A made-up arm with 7 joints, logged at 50 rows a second.
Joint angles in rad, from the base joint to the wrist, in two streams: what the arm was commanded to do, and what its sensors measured. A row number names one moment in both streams.
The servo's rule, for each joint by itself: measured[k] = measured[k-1] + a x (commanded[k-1-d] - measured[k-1]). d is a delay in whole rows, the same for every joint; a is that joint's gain. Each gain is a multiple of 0.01, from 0.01 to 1. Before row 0 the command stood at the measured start. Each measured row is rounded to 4 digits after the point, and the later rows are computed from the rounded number. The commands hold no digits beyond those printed.
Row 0, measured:
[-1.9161, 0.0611, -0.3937, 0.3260, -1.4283, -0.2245, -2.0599]
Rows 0 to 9, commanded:
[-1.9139, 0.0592, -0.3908, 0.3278, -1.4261, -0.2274, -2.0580]
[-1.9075, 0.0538, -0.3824, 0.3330, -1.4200, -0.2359, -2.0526]
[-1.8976, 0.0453, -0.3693, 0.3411, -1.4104, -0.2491, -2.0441]
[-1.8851, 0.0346, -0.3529, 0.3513, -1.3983, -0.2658, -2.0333]
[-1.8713, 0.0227, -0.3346, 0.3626, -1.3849, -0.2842, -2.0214]
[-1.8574, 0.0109, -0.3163, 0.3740, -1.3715, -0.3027, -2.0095]
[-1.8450, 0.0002, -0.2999, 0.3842, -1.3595, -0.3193, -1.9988]
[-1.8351, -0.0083, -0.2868, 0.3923, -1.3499, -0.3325, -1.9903]
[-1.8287, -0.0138, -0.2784, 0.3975, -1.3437, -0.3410, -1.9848]
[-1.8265, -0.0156, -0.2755, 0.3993, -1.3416, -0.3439, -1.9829]
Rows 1 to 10, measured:
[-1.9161, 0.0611, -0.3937, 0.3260, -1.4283, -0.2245, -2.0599]
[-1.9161, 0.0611, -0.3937, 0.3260, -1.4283, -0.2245, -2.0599]
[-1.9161, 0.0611, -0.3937, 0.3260, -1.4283, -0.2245, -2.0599]
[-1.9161, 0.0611, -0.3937, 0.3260, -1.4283, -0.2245, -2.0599]
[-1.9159, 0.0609, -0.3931, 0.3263, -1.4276, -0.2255, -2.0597]
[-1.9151, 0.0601, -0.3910, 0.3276, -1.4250, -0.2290, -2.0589]
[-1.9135, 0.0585, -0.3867, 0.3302, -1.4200, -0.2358, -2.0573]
[-1.9109, 0.0559, -0.3799, 0.3342, -1.4126, -0.2460, -2.0547]
[-1.9073, 0.0522, -0.3708, 0.3396, -1.4032, -0.2590, -2.0510]
[-1.9028, 0.0477, -0.3599, 0.3461, -1.3924, -0.2739, -2.0464]
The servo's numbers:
d 4
a 0.09 0.11 0.20 0.19 0.34 0.34 0.11

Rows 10 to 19, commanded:
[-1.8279, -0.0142, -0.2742, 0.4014, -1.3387, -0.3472, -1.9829]
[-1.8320, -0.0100, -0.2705, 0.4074, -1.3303, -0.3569, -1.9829]
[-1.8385, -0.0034, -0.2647, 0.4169, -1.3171, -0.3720, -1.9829]
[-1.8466, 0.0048, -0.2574, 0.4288, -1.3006, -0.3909, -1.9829]
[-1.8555, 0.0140, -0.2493, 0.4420, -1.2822, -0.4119, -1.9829]
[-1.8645, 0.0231, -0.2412, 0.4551, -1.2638, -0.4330, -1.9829]
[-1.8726, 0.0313, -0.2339, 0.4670, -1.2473, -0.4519, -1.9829]
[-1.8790, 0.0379, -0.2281, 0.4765, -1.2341, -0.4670, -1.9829]
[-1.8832, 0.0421, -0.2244, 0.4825, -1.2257, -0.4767, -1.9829]
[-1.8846, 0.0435, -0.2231, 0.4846, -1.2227, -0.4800, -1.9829]
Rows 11 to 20, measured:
[-1.8976, 0.0425, -0.3479, 0.3533, -1.3812, -0.2893, -2.0412]
[-1.8920, 0.0369, -0.3357, 0.3607, -1.3706, -0.3040, -2.0356]
[-1.8863, 0.0313, -0.3242, 0.3677, -1.3615, -0.3166, -2.0300]
[-1.8809, 0.0261, -0.3145, 0.3737, -1.3547, -0.3259, -2.0248]
[-1.8761, 0.0217, -0.3064, 0.3790, -1.3493, -0.3331, -2.0202]
[-1.8721, 0.0182, -0.2992, 0.3844, -1.3428, -0.3412, -2.0161]
[-1.8691, 0.0158, -0.2923, 0.3906, -1.3341, -0.3517, -2.0124]
[-1.8671, 0.0146, -0.2853, 0.3979, -1.3227, -0.3650, -2.0092]
[-1.8661, 0.0145, -0.2781, 0.4063, -1.3089, -0.3809, -2.0063]
[-1.8660, 0.0154, -0.2707, 0.4156, -1.2936, -0.3986, -2.0037]

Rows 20 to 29, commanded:
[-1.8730, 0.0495, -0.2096, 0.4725, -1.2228, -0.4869, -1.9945]
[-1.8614, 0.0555, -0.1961, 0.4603, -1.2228, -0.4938, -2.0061]
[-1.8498, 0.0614, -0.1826, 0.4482, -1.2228, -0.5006, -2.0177]
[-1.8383, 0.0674, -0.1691, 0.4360, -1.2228, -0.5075, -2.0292]
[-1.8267, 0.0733, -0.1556, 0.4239, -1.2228, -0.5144, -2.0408]
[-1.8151, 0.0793, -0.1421, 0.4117, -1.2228, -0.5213, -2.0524]
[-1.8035, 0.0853, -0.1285, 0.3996, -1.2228, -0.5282, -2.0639]
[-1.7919, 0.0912, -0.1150, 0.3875, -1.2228, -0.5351, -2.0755]
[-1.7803, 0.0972, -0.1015, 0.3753, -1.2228, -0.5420, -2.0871]
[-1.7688, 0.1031, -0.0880, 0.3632, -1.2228, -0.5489, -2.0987]
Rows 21 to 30, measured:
[-1.8666, 0.0171, -0.2633, 0.4254, -1.2779, -0.4167, -2.0014]
[-1.8677, 0.0194, -0.2563, 0.4351, -1.2630, -0.4338, -1.9994]
[-1.8691, 0.0219, -0.2499, 0.4441, -1.2503, -0.4484, -1.9976]
[-1.8705, 0.0243, -0.2445, 0.4518, -1.2409, -0.4591, -1.9960]
[-1.8707, 0.0271, -0.2375, 0.4557, -1.2347, -0.4686, -1.9958]
[-1.8699, 0.0302, -0.2292, 0.4566, -1.2307, -0.4772, -1.9969]
[-1.8681, 0.0336, -0.2199, 0.4550, -1.2280, -0.4852, -1.9992]
[-1.8654, 0.0373, -0.2097, 0.4514, -1.2262, -0.4928, -2.0025]
[-1.8619, 0.0413, -0.1989, 0.4462, -1.2250, -0.5001, -2.0067]
[-1.8577, 0.0455, -0.1875, 0.4396, -1.2243, -0.5073, -2.0117]

